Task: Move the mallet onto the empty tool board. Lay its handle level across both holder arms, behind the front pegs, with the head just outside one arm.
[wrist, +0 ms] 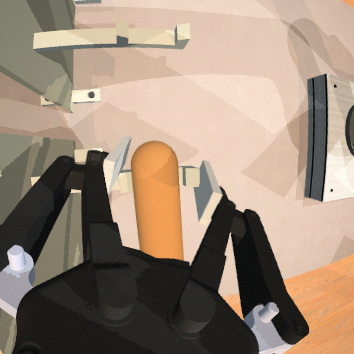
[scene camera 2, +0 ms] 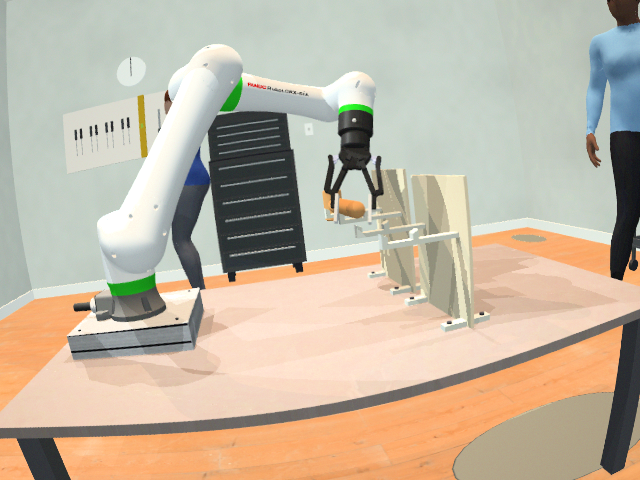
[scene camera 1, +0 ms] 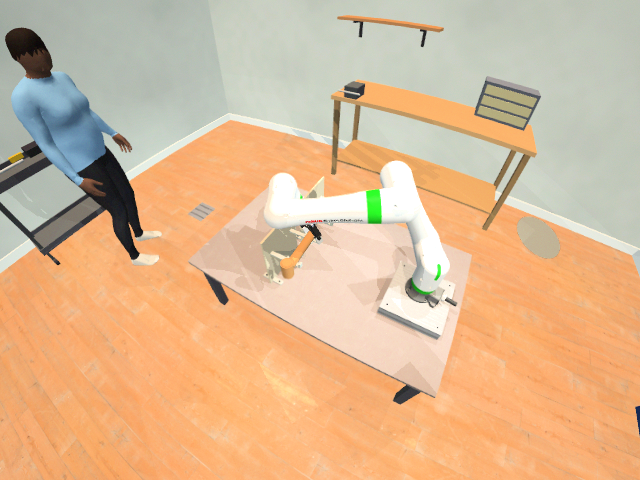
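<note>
The mallet, orange-brown, lies with its handle level at the first tool board, over that board's holder arms. Its head shows at the near side in scene camera 1; the gripper body hides it in the wrist view. My gripper points down, its fingers on either side of the handle, shut on the mallet. The contact itself is not clearly visible. The empty tool board stands upright alongside, its holder arms bare.
Both boards stand on the table. The robot's base plate is at its other end. A person in light blue stands beyond the table. Another person is partly hidden behind the arm, beside a dark tool cabinet.
</note>
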